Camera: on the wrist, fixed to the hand. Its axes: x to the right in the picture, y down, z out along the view.
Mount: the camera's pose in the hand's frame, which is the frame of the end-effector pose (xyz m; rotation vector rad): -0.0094 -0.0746 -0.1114 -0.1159 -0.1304 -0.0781
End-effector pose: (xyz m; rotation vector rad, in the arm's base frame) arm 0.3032 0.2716 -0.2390 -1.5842 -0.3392 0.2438
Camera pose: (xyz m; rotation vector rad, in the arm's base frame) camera 0.3297 0.1660 -0.1602 -1.6690 -0.5234 0.2718
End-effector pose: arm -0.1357 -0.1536 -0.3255 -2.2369 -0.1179 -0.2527
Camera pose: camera -0.1734 -0.1936 -0.2028 -2.3666 -0.2672 -0.1590
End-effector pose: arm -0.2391 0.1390 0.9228 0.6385 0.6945 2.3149
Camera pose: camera -0.2668 0.1474 0.7916 0.6895 0.5121 2.2016
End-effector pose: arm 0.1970 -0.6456 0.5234 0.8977 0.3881 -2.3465
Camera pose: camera 0.2131 -0.5324 0.4528 0.6825 0.5077 -2.4105
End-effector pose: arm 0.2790 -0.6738 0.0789 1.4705 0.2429 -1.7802
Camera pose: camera 0.3114 -0.5534 0.0287 1.2738 0.3348 -1.8838
